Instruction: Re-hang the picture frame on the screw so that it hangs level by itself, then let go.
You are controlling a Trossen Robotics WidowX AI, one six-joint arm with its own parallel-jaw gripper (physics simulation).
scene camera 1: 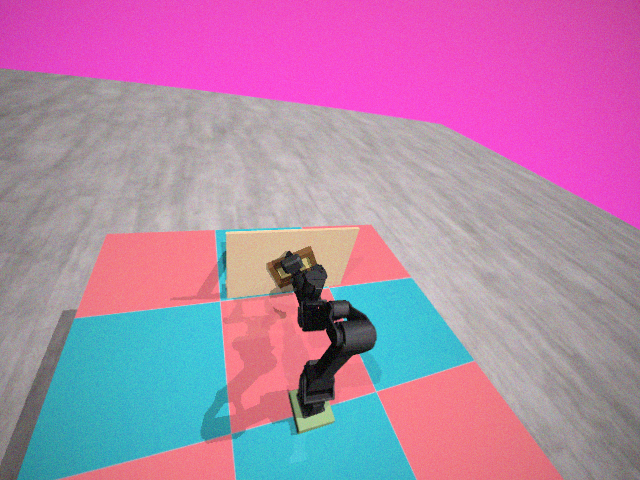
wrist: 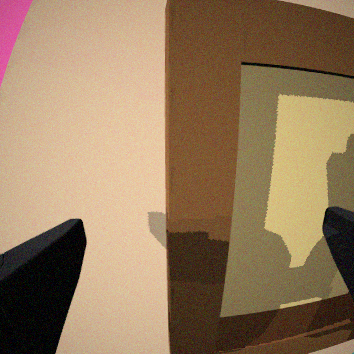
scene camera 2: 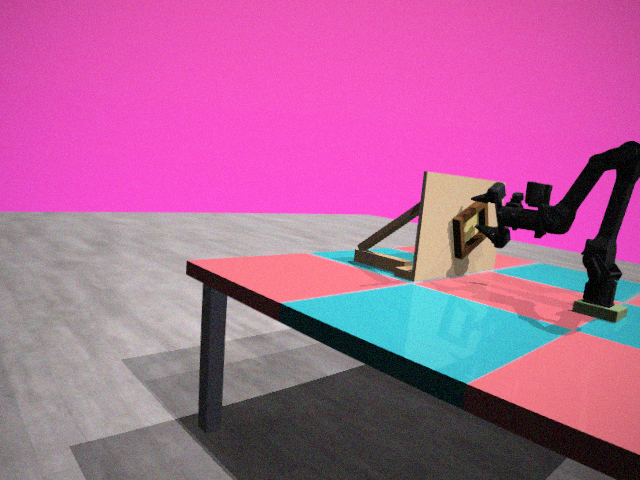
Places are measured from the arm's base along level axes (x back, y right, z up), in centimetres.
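Pixels of known places: gripper, between the fingertips: (wrist: 208,226) (scene camera 2: 473,212); arm's base, origin of its link: (scene camera 1: 310,402) (scene camera 2: 598,303).
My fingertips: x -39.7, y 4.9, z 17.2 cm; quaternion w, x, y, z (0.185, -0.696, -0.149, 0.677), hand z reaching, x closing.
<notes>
For each thing: its top centre in the pictures, then the offset to it from my fingertips. Level surfaces: height alone.
- brown picture frame, centre of its top: (wrist: 108,125) (scene camera 2: 474,196) (scene camera 1: 298,247) dx -1.0, dy +1.6, dz +4.5 cm
- wooden foot, centre of its top: (scene camera 2: 382,254) dx -20.9, dy -14.6, dz -16.0 cm
- cyan checkered table, height of its surface: dz -19.7 cm
The brown picture frame (scene camera 1: 311,253) (scene camera 2: 469,227) (wrist: 202,130) is against the front of the upright tan board (scene camera 1: 248,258) (scene camera 2: 439,206) (wrist: 100,125). In scene camera 1 it is tilted, its right end higher than its left. The screw does not show. My gripper (scene camera 1: 295,264) (scene camera 2: 476,212) (wrist: 208,226) is open in front of the frame, with nothing held. In the wrist view the left finger is over bare board, outside the frame's edge, and the right finger is in front of the picture area. The arm hides part of the frame in scene camera 1.
A brown slanted brace (scene camera 2: 390,226) and a wooden foot (scene camera 2: 379,258) support the board from behind. The board stands on the red and cyan checkered table (scene camera 1: 144,361) (scene camera 2: 372,320). The arm's base sits on a green block (scene camera 1: 315,423) (scene camera 2: 599,310) in front of the board.
</notes>
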